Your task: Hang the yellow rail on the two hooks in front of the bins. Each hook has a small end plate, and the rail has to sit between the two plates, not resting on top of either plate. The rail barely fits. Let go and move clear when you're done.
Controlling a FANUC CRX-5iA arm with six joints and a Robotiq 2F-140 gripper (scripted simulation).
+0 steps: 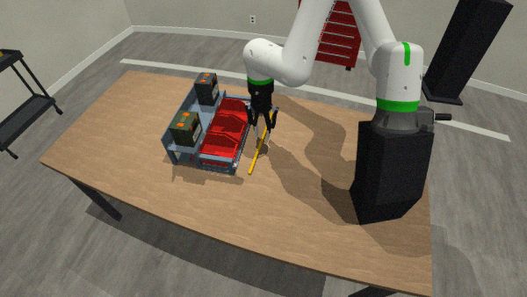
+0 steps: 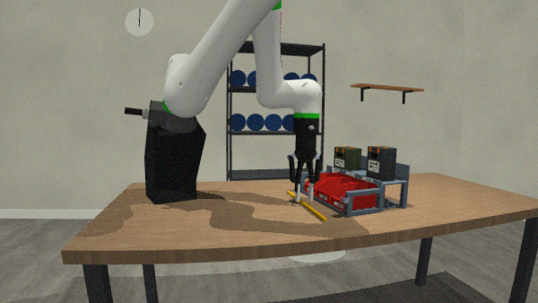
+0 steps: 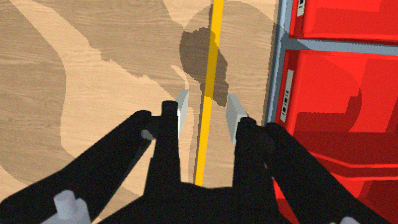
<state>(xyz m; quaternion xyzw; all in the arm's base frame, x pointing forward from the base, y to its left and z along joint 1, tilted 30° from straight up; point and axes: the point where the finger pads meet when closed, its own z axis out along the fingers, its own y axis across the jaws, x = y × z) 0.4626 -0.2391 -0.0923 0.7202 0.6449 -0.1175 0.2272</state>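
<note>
Right now the yellow rail is 40 mm below my hand.
</note>
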